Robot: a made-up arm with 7 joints. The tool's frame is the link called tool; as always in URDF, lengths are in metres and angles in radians. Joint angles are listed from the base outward. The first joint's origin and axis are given. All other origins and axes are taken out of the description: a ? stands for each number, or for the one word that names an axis. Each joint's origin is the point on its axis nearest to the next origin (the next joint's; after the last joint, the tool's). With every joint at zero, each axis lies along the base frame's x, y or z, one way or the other. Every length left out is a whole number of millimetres.
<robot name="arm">
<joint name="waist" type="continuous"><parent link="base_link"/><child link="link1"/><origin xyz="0.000 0.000 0.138" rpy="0.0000 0.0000 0.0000"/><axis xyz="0 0 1"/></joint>
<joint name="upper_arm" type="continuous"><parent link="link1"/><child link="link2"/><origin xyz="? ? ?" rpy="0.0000 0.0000 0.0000"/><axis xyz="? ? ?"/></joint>
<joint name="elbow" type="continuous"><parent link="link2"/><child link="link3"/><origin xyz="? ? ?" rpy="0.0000 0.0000 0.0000"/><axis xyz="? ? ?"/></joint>
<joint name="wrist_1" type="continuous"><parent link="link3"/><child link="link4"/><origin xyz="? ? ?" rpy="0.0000 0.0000 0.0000"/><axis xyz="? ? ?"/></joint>
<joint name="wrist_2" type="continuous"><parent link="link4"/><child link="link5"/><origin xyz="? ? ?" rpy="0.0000 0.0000 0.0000"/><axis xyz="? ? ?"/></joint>
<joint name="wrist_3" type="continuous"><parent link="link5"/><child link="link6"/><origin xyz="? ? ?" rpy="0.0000 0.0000 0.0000"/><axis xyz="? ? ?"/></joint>
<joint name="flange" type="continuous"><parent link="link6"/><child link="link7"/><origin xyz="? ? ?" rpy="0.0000 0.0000 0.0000"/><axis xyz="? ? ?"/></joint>
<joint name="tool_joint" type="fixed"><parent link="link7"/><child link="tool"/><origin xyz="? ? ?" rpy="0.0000 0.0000 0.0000"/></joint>
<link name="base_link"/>
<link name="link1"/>
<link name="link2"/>
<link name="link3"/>
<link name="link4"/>
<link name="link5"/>
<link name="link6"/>
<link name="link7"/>
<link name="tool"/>
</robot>
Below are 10 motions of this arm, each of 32 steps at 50 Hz.
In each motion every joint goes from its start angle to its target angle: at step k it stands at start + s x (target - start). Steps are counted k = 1, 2, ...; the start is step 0. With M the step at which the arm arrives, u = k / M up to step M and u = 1 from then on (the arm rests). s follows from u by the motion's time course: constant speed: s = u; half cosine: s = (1 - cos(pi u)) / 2; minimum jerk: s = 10 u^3 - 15 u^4 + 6 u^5.
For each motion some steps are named. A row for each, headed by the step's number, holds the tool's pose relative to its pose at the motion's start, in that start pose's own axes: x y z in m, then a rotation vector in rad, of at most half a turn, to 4 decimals.
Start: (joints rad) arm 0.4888 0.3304 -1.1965 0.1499 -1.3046 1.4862 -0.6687
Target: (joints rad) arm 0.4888 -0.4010 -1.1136 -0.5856 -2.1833 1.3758 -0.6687
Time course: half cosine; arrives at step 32
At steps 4, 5, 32:
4: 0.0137 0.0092 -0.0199 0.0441 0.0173 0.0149
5: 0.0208 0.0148 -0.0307 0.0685 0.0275 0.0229
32: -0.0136 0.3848 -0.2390 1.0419 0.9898 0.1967

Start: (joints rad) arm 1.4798 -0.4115 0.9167 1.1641 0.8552 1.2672 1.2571
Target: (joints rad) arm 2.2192 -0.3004 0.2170 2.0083 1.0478 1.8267 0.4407
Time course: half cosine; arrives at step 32
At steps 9, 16, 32:
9: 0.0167 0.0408 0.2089 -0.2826 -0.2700 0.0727
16: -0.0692 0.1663 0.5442 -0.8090 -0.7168 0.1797
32: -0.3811 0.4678 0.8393 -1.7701 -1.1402 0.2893

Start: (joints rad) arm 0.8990 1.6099 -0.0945 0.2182 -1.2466 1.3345 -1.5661
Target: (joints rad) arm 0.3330 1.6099 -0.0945 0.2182 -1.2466 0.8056 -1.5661
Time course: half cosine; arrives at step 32
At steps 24, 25, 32:
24: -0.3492 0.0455 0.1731 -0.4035 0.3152 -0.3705
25: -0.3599 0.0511 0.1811 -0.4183 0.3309 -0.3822
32: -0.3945 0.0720 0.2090 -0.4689 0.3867 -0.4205

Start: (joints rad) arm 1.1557 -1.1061 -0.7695 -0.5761 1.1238 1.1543 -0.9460
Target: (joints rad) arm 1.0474 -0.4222 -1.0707 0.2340 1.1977 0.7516 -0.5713
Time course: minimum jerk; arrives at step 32
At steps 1, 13, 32:
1: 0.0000 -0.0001 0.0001 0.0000 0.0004 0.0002
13: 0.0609 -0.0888 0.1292 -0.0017 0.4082 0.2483
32: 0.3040 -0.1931 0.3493 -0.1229 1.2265 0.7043

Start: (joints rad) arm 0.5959 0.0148 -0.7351 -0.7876 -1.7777 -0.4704 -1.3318
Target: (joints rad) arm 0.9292 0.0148 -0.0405 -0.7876 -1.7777 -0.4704 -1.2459
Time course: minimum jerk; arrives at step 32
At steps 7, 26, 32:
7: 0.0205 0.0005 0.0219 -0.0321 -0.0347 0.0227
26: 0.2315 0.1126 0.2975 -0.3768 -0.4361 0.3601
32: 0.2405 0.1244 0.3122 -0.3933 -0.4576 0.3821

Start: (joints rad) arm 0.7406 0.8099 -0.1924 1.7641 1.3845 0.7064 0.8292
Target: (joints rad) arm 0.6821 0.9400 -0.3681 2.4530 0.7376 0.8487 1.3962
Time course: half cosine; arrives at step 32
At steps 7, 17, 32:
7: 0.0354 0.0178 0.0122 -0.0501 0.1176 0.1126
17: 0.1467 0.1144 0.0446 -0.3403 0.5789 0.4708
32: 0.2121 0.2322 0.0483 -0.7781 1.0530 0.6819

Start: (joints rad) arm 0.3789 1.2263 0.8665 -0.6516 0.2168 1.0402 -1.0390
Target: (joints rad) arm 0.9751 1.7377 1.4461 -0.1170 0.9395 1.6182 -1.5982
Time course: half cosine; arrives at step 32
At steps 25, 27, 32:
25: 0.8852 0.5553 -0.3110 1.0559 -0.6336 1.8052
27: 0.8952 0.6204 -0.3002 1.1300 -0.6478 1.9166
32: 0.8983 0.6892 -0.2856 1.2096 -0.6571 2.0382

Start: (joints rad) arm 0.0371 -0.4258 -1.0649 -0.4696 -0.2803 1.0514 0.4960
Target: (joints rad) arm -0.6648 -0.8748 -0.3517 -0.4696 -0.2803 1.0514 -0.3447
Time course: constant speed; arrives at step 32
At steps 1, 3, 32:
1: 0.0120 -0.0016 0.0182 -0.0229 -0.0560 0.0133
3: 0.0336 -0.0030 0.0564 -0.0684 -0.1686 0.0404
32: -0.1173 0.2099 0.6527 -0.7378 -1.8289 0.5584

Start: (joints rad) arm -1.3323 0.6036 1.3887 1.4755 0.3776 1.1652 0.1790
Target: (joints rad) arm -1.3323 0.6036 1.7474 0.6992 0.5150 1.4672 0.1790
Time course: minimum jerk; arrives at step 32
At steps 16, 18, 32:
16: -0.0187 -0.0370 0.0147 0.0094 -0.3079 -0.1648
18: -0.0280 -0.0493 0.0247 -0.0040 -0.3785 -0.2071
32: -0.0783 -0.0937 0.0714 -0.0873 -0.6039 -0.3560

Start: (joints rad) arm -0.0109 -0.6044 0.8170 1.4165 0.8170 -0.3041 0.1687
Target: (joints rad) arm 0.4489 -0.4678 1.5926 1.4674 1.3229 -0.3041 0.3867
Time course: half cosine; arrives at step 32
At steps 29, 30, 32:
29: 0.1049 -0.0098 0.1421 0.0903 -0.6547 -0.4626
30: 0.1042 -0.0104 0.1439 0.0907 -0.6613 -0.4693
32: 0.1037 -0.0108 0.1453 0.0910 -0.6666 -0.4747

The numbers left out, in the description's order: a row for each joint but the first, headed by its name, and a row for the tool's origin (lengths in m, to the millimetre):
upper_arm: xyz 0.153 -0.106 0.000, axis -1 0 0
elbow: xyz 0.000 -0.116 -0.013, axis 0 -1 0
wrist_1: xyz 0.271 0.000 -0.108, axis -1 0 0
wrist_2: xyz 0.000 -0.007 -0.086, axis 0 -1 0
wrist_3: xyz 0.011 0.000 -0.199, axis 0 0 1
flange: xyz 0.084 -0.391 0.000, axis 0 1 0
tool: xyz -0.052 0.000 -0.012

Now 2 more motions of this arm.
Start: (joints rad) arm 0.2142 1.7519 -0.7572 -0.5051 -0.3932 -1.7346 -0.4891
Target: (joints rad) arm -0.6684 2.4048 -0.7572 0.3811 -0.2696 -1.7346 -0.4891
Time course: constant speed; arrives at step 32
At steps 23, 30, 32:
23: 0.1560 -0.1691 -0.0223 -0.5800 -1.0384 -0.3795
30: 0.2026 -0.2189 0.0403 -0.7250 -1.4174 -0.3625
32: 0.2134 -0.2291 0.0639 -0.7613 -1.5289 -0.3450

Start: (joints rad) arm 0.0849 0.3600 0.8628 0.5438 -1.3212 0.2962 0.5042
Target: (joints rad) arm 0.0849 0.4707 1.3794 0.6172 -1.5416 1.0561 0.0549
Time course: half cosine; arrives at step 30
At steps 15, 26, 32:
15: 0.0315 0.0135 0.0874 -0.1024 -0.3803 0.2782
26: 0.0355 0.0647 0.1782 -0.1906 -0.7282 0.5596
32: 0.0342 0.0715 0.1870 -0.1989 -0.7605 0.5880

